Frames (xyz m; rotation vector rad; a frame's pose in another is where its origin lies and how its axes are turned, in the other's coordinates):
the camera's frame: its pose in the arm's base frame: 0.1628 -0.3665 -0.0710 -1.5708 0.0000 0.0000
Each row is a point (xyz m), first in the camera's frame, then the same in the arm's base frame.
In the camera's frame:
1: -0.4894 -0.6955 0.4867
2: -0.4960 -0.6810 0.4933
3: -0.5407 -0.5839 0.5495
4: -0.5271 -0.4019 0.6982
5: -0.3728 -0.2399 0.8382
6: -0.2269 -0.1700 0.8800
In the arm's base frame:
1: -0.3266 0.1202 0.6245
2: -0.3332 0.1268 0.6100
3: -0.3779 0.1830 0.5129
4: -0.3643 0.3317 0.3309
5: -0.2100 0.4717 0.1689
6: -0.0641 0.5135 0.0990

